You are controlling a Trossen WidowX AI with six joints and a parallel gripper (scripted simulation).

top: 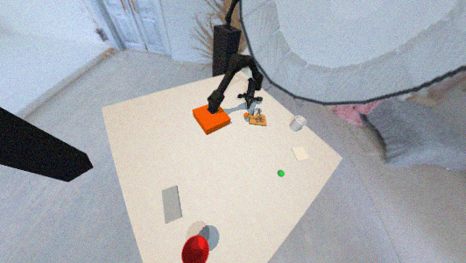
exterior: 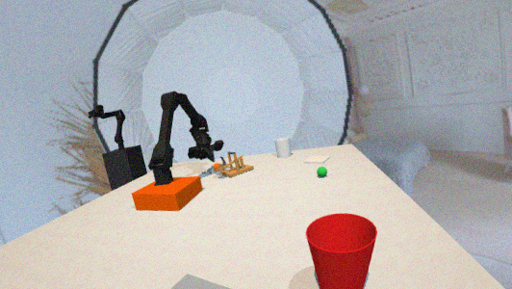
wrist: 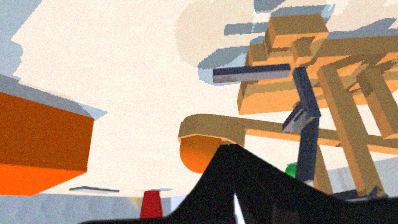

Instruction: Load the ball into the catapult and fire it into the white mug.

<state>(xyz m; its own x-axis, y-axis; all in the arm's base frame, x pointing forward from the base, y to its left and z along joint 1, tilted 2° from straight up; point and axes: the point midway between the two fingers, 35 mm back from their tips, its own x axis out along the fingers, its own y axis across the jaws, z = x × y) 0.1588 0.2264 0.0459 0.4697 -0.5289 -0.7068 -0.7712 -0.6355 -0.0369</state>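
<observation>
Now: gripper tip 4 cm to the left of the orange ball, 2 cm short of it and 2 cm above it. The rest, counted from my gripper tip: white mug 36 cm ahead, 22 cm to the left, 5 cm below; catapult 6 cm ahead, 2 cm below, 1 cm to the left; white flat pad 50 cm ahead, 7 cm below, 2 cm to the left.
</observation>
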